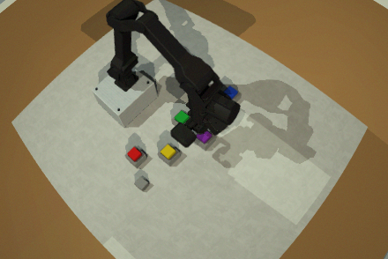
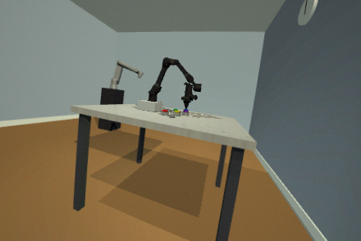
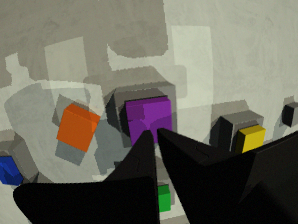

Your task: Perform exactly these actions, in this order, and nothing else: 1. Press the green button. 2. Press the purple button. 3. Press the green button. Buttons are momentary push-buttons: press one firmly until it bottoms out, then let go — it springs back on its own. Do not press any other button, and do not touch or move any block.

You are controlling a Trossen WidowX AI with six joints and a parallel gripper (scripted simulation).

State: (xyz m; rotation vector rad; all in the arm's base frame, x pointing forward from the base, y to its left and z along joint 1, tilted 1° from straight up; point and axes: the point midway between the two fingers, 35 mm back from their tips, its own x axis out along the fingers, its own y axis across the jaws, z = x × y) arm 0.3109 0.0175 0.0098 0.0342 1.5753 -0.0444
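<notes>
Now: the purple button 2 cm below my gripper tip. Round my gripper tip: orange block (6 cm to the left, 5 cm below); then yellow button (11 cm to the right, 5 cm behind, 2 cm below); then green button (9 cm behind, 2 cm below, 1 cm to the left).
</notes>
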